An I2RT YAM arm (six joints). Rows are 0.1 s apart.
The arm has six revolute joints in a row. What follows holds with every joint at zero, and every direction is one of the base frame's.
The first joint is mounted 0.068 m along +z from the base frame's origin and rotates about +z.
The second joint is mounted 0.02 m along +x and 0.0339 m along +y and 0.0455 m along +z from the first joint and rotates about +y.
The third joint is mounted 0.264 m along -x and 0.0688 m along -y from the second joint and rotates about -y.
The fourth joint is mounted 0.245 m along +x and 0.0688 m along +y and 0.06 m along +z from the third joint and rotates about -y.
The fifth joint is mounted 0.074 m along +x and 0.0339 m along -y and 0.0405 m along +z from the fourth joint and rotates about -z.
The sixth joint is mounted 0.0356 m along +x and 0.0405 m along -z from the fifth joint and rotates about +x.
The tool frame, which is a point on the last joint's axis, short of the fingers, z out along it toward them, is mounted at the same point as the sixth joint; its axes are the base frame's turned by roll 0, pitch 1.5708 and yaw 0 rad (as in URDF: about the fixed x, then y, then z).
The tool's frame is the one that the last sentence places.
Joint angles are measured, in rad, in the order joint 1, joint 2, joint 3, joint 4, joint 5, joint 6. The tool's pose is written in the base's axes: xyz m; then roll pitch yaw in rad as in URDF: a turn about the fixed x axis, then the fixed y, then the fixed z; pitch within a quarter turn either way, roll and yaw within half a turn. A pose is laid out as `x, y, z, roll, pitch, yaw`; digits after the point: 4 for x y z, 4 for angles.
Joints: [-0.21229, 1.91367, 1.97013, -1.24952, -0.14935, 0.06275]
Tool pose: 0.3826, -0.0770, 0.3344, 2.9680, 0.3676, 2.8628
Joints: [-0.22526, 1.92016, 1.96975, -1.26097, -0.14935, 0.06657]
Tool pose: 0.3818, -0.0821, 0.3314, 2.9679, 0.3487, 2.8463
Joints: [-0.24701, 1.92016, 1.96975, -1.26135, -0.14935, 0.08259]
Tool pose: 0.3799, -0.0903, 0.3314, 2.9623, 0.3455, 2.8078
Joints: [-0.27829, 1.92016, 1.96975, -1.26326, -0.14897, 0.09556]
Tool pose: 0.3767, -0.1021, 0.3313, 2.9583, 0.3413, 2.7630
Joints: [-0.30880, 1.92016, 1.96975, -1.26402, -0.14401, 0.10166]
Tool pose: 0.3733, -0.1137, 0.3313, 2.9611, 0.3399, 2.7261
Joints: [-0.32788, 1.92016, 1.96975, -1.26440, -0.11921, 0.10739]
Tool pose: 0.3708, -0.1217, 0.3311, 2.9837, 0.3411, 2.7005
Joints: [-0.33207, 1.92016, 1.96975, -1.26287, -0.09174, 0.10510]
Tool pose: 0.3701, -0.1242, 0.3311, 3.0115, 0.3459, 2.6983
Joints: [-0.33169, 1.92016, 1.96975, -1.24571, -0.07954, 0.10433]
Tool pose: 0.3717, -0.1250, 0.3317, 3.0218, 0.3643, 2.6986
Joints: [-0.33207, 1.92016, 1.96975, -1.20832, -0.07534, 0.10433]
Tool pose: 0.3752, -0.1265, 0.3333, 3.0215, 0.4019, 2.6964
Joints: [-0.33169, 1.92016, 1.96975, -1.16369, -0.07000, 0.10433]
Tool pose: 0.3794, -0.1280, 0.3353, 3.0212, 0.4468, 2.6945
